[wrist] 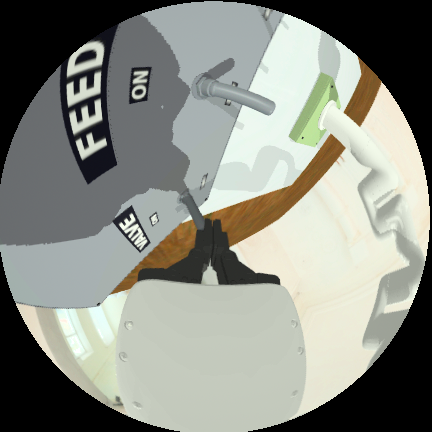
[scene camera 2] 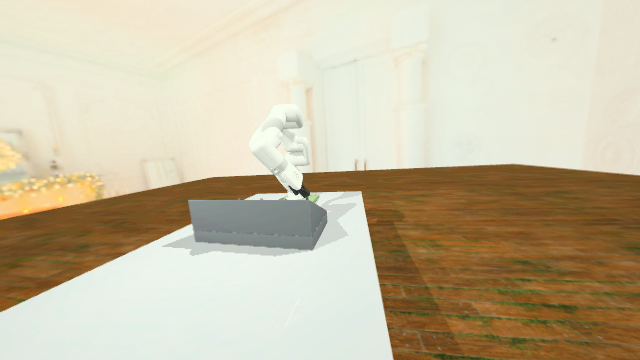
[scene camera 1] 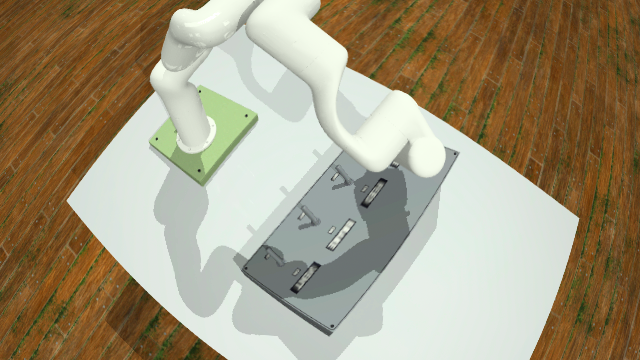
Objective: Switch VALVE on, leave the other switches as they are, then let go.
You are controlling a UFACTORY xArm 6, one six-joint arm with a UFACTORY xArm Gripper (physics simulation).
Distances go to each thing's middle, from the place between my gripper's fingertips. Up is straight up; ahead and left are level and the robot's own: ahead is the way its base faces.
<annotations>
The feed lever [wrist: 245, 97] is 12 cm to the right of my hand and 3 cm below it. Round my hand: grey switch panel [scene camera 1: 327, 267] 18 cm to the right, 8 cm ahead, 6 cm below.
</annotations>
